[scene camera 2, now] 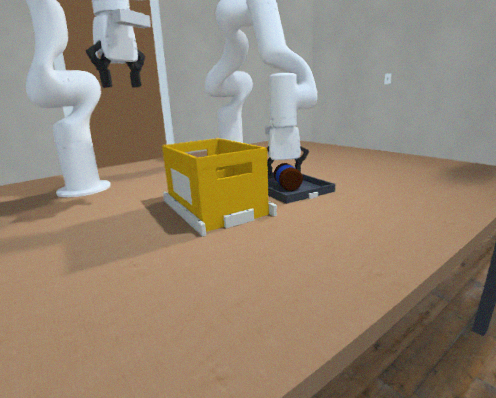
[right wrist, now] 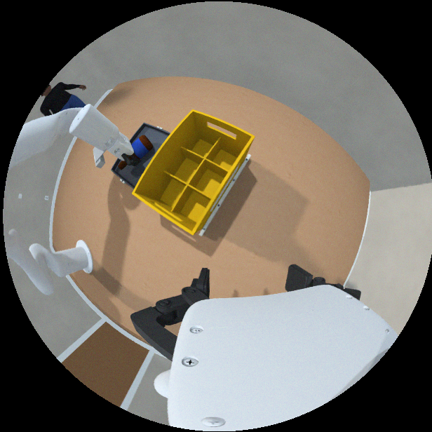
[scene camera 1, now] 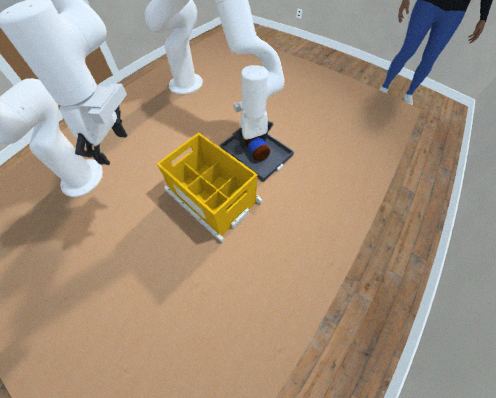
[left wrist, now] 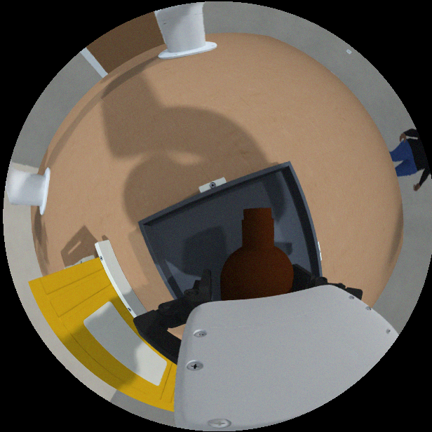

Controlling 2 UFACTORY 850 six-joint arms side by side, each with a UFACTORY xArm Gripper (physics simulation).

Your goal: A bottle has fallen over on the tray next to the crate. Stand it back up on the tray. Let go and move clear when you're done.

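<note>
The brown bottle with a blue band (scene camera 1: 259, 149) (scene camera 2: 290, 177) (left wrist: 257, 272) (right wrist: 141, 145) lies on its side on the dark tray (scene camera 1: 279, 156) (scene camera 2: 322, 188) (left wrist: 172, 231) (right wrist: 156, 136). Its base faces scene camera 2; its neck shows in the left wrist view. My left gripper (scene camera 2: 285, 169) (left wrist: 252, 280) is open and low over the tray, pointing down, with one finger on each side of the bottle's body. The band is hidden in the left wrist view. My right gripper (scene camera 1: 114, 148) (scene camera 2: 121, 84) (right wrist: 250, 280) is open and empty, high up, away from the tray.
The yellow crate (scene camera 1: 225, 220) (scene camera 2: 235, 195) (left wrist: 65, 320) (right wrist: 170, 150), with empty compartments, stands right beside the tray, held by pale brackets at its base. A small pale bracket (scene camera 1: 280, 167) (scene camera 2: 313, 195) sits at the tray's edge. A person (scene camera 1: 425, 45) stands beyond the table.
</note>
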